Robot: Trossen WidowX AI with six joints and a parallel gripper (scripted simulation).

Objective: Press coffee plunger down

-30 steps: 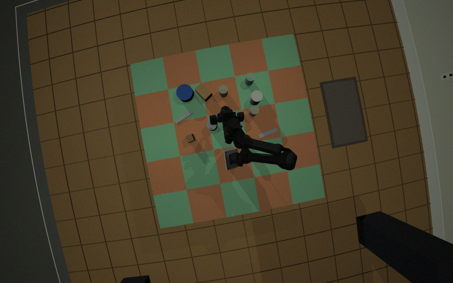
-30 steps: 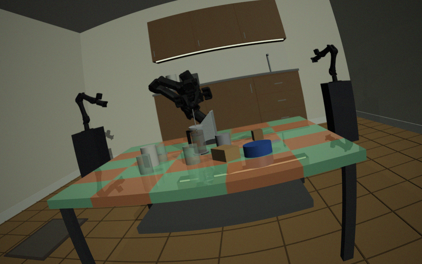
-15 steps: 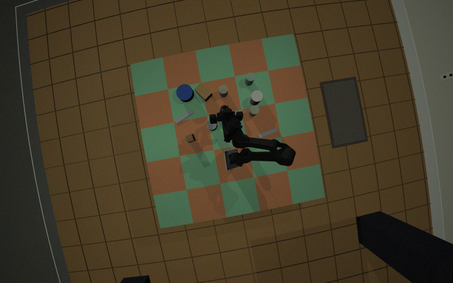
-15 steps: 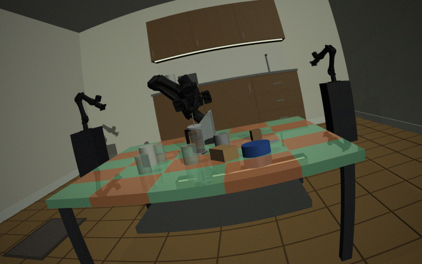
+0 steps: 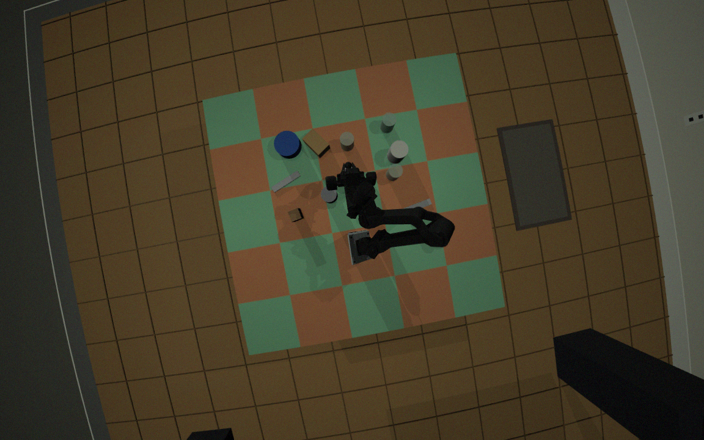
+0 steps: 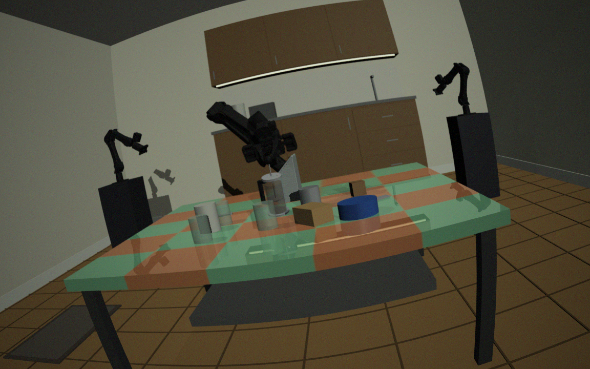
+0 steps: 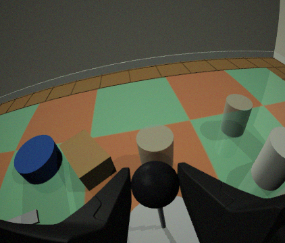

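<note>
Right now the coffee press is 40 mm behind my gripper tip, 20 mm to the right of it and 100 mm below it. Also, from my gripper tip: blue round tin (190 mm ahead, 260 mm to the left, 180 mm below); small brown cube (150 mm behind, 280 mm to the left, 170 mm below).
</note>
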